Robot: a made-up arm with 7 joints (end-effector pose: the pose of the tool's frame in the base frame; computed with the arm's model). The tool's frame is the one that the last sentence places. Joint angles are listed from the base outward.
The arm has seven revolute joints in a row. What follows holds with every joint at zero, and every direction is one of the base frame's. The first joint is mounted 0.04 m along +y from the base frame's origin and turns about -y. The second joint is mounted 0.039 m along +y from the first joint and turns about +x. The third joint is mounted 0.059 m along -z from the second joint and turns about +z. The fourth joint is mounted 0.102 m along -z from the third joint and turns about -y. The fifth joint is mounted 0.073 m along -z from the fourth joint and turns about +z. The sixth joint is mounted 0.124 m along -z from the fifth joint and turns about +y. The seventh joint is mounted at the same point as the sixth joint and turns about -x. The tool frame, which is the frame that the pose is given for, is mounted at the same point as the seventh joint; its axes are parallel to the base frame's.
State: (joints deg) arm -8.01 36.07 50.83 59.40 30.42 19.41 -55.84
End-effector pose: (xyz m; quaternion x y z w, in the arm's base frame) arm 0.0874 0.3391 -0.1474 0.5626 -0.2291 0.5894 0.5326
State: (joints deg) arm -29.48 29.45 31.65 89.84 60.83 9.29 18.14
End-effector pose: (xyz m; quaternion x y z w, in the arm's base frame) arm 0.1018 0.2484 -0.1607 -0.1092 -0.6178 0.2298 0.7441
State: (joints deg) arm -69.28 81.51 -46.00 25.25 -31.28 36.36 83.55
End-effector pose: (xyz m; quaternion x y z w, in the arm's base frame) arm -0.0821 0.4055 -0.0935 0.0974 0.9344 -0.1218 0.3202
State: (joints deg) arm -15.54 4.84 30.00 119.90 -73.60 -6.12 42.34
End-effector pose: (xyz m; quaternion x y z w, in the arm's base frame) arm 0.1277 0.1694 -0.0930 0.4315 -0.3350 -0.4901 0.6793
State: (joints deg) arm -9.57 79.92 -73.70 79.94 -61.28 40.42 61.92
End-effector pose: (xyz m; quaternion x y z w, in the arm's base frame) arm 0.0175 0.2388 -0.2235 0.1958 0.5246 -0.7144 0.4195
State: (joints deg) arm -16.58 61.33 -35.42 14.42 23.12 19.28 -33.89
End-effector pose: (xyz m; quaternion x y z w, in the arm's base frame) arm -0.0170 0.3740 -0.1971 0.6815 0.1829 -0.1985 0.6802
